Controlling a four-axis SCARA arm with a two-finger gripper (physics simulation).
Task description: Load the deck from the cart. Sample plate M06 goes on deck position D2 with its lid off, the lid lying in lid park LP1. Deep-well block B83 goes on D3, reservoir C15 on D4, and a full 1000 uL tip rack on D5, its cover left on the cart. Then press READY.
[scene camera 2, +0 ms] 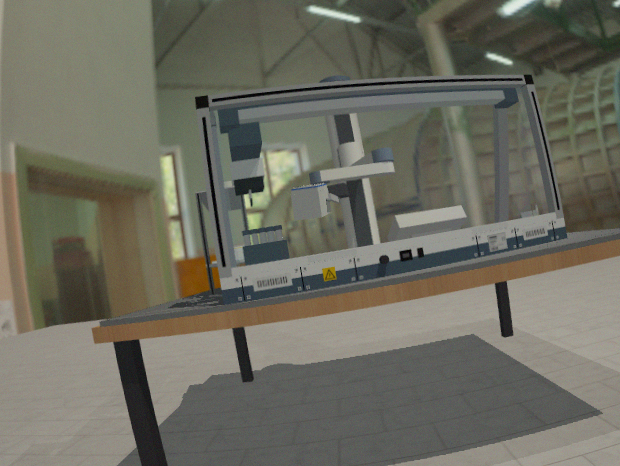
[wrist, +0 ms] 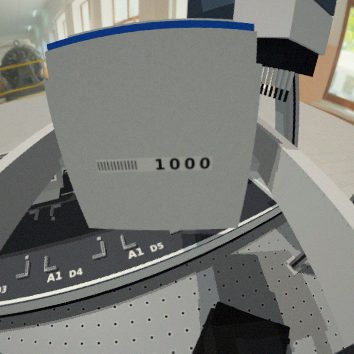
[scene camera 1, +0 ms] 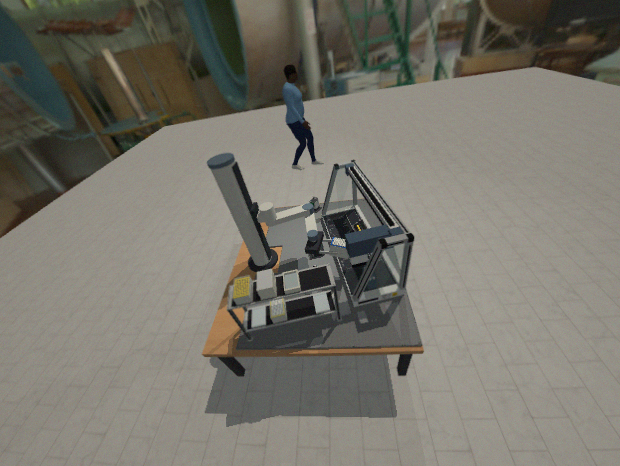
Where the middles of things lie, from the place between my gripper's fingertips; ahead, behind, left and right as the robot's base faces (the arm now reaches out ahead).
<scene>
My hand is 17 cm to the left of the pipetting head (wrist: 292, 42), 10 cm short of it and 9 cm below it.
</scene>
